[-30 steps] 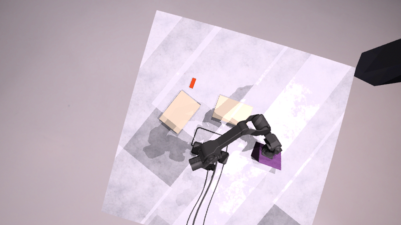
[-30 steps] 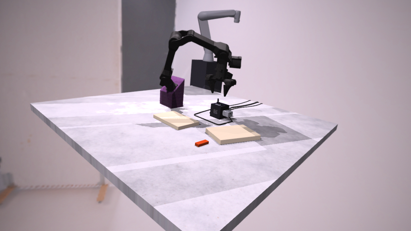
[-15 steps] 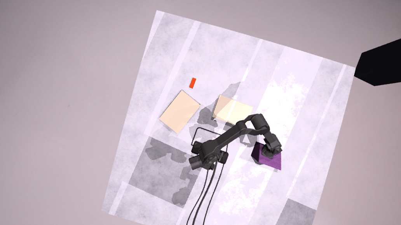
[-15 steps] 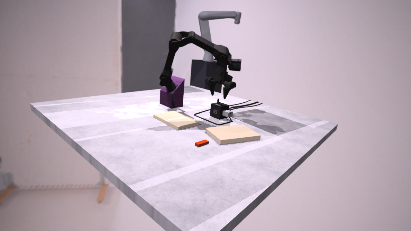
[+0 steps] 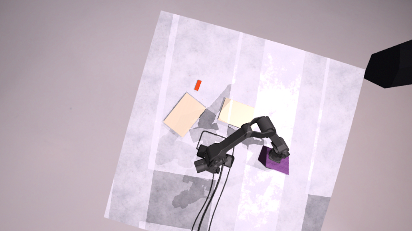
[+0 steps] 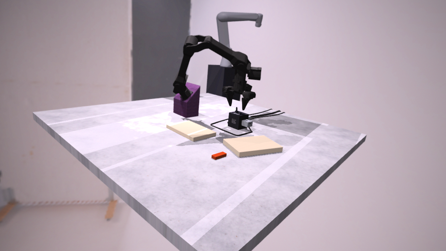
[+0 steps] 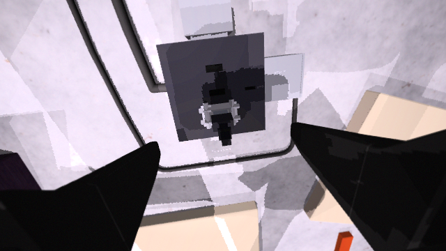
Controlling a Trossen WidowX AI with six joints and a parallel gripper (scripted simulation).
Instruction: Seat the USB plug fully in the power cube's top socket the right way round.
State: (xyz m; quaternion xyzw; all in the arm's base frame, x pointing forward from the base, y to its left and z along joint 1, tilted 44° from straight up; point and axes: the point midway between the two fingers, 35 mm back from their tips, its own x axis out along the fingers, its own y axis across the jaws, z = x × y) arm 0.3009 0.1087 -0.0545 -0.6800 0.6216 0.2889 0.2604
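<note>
Now: the dark USB plug 20 mm below my gripper tip. Also, from my gripper tip: silver-rimmed socket: 40 mm below, 10 mm to the left; red block: 310 mm to the right, 240 mm ahead, 100 mm below.
</note>
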